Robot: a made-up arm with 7 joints. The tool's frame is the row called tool. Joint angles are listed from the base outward. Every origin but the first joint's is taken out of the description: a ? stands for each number. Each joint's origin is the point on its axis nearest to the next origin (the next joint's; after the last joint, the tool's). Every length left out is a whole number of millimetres.
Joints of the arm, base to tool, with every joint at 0 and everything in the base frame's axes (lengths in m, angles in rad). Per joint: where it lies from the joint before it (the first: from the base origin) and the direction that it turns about. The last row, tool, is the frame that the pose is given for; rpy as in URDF.
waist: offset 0 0 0.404 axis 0 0 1
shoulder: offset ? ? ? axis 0 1 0
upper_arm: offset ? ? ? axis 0 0 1
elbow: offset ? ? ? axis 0 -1 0
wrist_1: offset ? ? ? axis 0 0 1
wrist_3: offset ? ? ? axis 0 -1 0
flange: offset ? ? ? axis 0 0 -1
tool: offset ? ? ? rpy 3.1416 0 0
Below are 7 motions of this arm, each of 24 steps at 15 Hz.
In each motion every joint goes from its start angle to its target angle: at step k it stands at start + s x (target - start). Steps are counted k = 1, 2, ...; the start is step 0. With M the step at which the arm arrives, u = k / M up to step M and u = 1 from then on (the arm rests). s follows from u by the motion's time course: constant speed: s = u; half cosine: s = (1 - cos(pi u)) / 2; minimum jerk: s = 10 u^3 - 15 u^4 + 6 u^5.
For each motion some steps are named. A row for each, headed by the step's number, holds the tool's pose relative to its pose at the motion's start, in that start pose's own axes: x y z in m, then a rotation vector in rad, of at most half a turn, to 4 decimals.
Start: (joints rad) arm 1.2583 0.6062 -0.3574 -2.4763 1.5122 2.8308 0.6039
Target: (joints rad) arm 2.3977 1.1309 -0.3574 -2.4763 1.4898 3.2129 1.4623
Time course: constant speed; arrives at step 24
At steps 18, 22, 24:
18: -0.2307 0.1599 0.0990 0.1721 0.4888 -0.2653
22: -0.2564 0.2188 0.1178 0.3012 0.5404 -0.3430
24: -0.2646 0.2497 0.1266 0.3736 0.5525 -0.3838

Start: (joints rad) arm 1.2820 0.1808 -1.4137 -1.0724 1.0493 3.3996 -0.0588
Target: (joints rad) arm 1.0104 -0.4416 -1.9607 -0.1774 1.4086 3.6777 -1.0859
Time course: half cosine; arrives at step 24
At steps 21, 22, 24:
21: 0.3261 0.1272 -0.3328 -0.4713 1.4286 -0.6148
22: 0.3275 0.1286 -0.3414 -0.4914 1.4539 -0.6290
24: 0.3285 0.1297 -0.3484 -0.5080 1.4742 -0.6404

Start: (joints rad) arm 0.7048 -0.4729 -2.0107 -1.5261 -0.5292 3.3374 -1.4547
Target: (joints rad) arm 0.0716 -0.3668 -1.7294 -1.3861 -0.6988 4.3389 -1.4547
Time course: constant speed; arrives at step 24
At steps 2, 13, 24:
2: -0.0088 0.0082 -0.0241 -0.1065 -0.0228 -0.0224
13: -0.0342 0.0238 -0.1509 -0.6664 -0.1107 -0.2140
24: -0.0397 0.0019 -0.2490 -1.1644 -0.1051 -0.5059

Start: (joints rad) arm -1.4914 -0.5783 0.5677 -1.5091 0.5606 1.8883 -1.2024
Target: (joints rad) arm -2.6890 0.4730 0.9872 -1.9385 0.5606 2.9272 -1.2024
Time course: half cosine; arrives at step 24
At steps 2, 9, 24:
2: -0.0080 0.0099 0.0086 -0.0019 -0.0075 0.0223
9: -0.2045 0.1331 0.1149 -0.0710 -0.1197 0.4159
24: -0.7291 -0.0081 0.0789 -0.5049 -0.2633 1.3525

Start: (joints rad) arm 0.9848 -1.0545 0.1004 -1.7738 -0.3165 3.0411 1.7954
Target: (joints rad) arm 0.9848 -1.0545 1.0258 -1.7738 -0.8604 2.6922 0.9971
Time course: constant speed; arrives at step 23
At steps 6, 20, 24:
6: -0.1079 0.0056 -0.0145 -0.0238 -0.1888 -0.4273
20: -0.3142 0.0650 -0.1463 0.2122 -0.5155 -1.4323
24: -0.3439 0.0846 -0.1877 0.3139 -0.5501 -1.6388

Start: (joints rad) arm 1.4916 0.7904 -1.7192 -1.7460 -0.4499 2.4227 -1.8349
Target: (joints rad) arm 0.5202 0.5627 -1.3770 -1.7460 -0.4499 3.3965 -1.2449
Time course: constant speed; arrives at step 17
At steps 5, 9, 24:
5: -0.0252 -0.0193 0.1003 -0.0677 0.0235 0.2280
9: -0.0477 -0.0585 0.1716 -0.1265 0.0322 0.4354
24: -0.0895 -0.1884 0.2742 -0.2728 -0.0097 0.8841

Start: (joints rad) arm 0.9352 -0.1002 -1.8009 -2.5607 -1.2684 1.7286 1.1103
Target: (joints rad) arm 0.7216 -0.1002 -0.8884 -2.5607 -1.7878 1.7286 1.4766
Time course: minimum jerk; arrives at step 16
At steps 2, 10, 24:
2: -0.0012 -0.0009 -0.0035 -0.0022 0.0181 0.0016
10: -0.0895 -0.0321 -0.1395 0.0143 0.8352 0.1081
24: -0.1393 -0.0387 -0.1776 0.0820 1.1541 0.1567

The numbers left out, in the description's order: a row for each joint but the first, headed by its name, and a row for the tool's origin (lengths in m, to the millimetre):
shoulder: 0 0 0
upper_arm: 0 0 0.349
elbow: 0.062 0 0
wrist_1: -0.057 0 0.265
wrist_3: 0 0 0
flange: 0.139 0 0
tool: 0 0 0

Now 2 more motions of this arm.
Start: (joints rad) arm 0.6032 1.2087 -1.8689 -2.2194 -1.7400 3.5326 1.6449
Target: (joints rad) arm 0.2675 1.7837 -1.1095 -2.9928 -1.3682 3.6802 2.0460
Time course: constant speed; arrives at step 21
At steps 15, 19, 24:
15: -0.2052 -0.1374 0.0769 -0.0984 -0.8580 0.2221
19: -0.2649 -0.1476 0.0729 -0.2491 -1.0858 0.2758
24: -0.2925 -0.1492 0.0665 -0.3436 -1.1923 0.2966

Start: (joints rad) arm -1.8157 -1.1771 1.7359 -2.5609 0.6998 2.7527 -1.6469
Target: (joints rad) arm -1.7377 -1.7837 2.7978 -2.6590 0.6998 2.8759 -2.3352
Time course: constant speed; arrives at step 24
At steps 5, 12, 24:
5: 0.0842 -0.0512 0.0325 0.0312 -0.1044 -0.3787
12: 0.1649 -0.1454 0.1006 0.1374 -0.2556 -0.8910
24: 0.1834 -0.3287 0.2419 0.5194 -0.4739 -1.6905

